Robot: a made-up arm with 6 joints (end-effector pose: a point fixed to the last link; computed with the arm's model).
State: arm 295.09 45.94 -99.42 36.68 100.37 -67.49
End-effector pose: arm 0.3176 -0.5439 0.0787 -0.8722 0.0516 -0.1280 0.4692
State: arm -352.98 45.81 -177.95 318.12 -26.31 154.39
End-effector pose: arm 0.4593 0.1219 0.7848 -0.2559 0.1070 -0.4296 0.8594
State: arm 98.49 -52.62 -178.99 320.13 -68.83 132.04
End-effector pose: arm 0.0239 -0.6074 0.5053 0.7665 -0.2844 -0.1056 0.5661
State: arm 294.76 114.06 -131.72 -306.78 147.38 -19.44
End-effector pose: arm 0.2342 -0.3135 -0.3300 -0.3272 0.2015 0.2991 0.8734
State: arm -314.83 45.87 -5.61 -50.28 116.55 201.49
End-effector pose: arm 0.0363 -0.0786 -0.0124 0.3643 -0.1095 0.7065 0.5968
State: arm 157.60 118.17 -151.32 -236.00 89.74 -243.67
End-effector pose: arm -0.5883 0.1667 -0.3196 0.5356 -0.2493 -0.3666 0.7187
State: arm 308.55 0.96 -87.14 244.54 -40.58 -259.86
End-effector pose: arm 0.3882 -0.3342 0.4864 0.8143 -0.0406 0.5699 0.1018
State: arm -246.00 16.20 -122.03 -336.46 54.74 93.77
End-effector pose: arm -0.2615 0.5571 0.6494 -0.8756 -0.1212 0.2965 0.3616
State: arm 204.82 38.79 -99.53 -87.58 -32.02 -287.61
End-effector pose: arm -0.5605 -0.3707 0.2354 0.4126 -0.7261 0.2785 0.4743
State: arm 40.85 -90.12 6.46 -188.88 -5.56 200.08
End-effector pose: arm 0.1759 0.1370 0.2077 -0.7516 -0.1938 -0.5690 0.2716
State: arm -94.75 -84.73 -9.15 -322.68 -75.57 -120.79
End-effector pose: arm -0.0675 -0.0903 0.4661 0.1560 -0.2881 -0.2395 0.9139
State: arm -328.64 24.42 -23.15 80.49 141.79 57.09
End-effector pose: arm 0.1443 0.2088 0.0213 0.1872 -0.2666 -0.9429 0.0692
